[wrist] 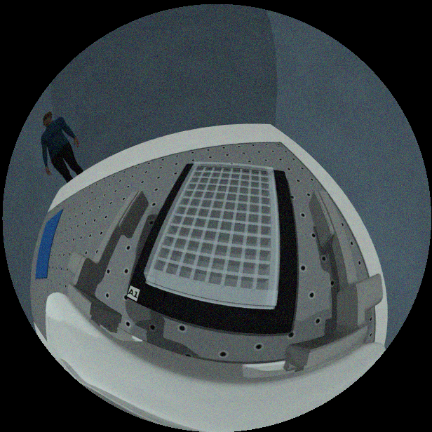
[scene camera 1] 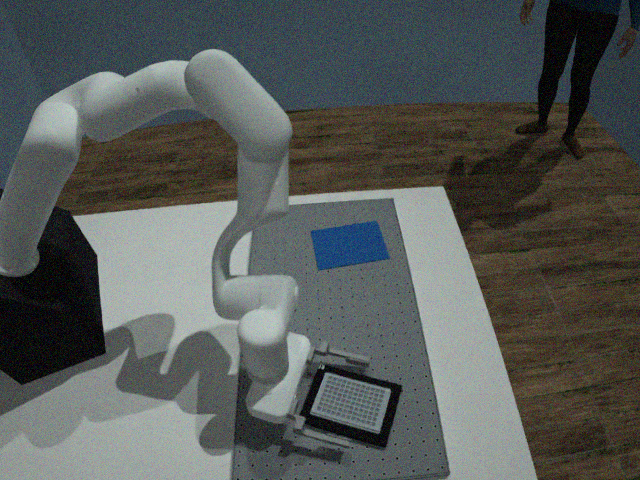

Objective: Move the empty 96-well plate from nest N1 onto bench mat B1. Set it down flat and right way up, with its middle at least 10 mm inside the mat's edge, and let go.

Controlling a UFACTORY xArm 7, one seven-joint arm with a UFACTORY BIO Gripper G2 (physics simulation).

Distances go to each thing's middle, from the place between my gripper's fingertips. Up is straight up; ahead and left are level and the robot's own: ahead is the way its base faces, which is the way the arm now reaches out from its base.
Scene:
Now: the 96-well plate (scene camera 1: 347, 401) 2 cm behind my hand and 1 cm below it. From my hand the other things lie so: black nest N1 (scene camera 1: 331, 426): 2 cm below, 2 cm behind; blue bench mat B1 (scene camera 1: 359, 243): 40 cm to the left, 5 cm behind, 2 cm below.

